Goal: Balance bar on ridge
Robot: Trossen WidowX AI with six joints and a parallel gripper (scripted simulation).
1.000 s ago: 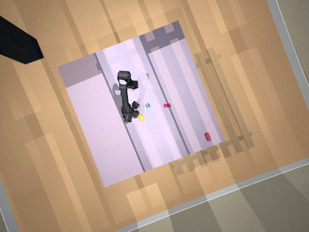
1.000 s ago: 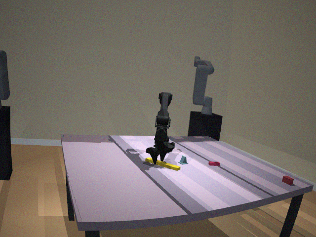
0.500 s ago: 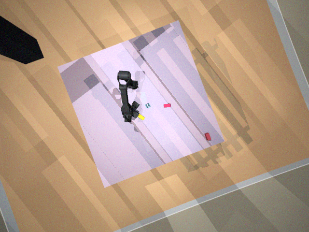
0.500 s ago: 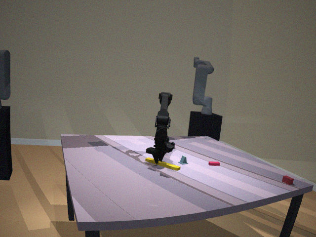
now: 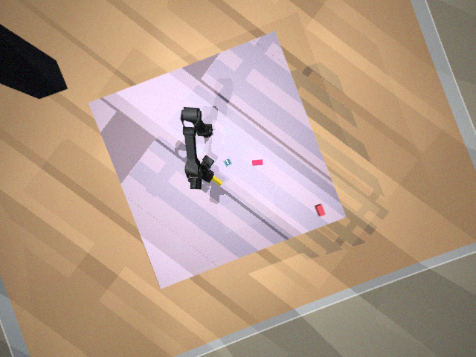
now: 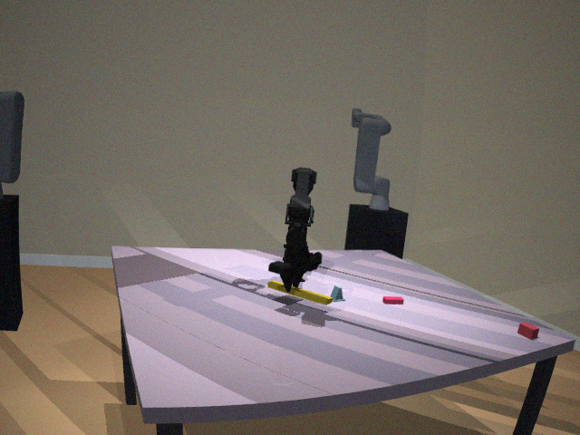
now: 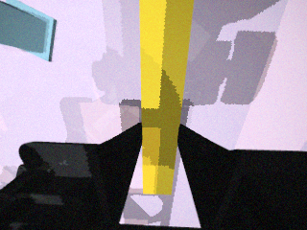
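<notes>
The yellow bar is 2 cm to the left of my gripper tip and 2 cm ahead of it. Round my gripper tip: flat red block: 34 cm to the left, 7 cm ahead, 3 cm below; teal ridge: 16 cm to the left, 1 cm above.
</notes>
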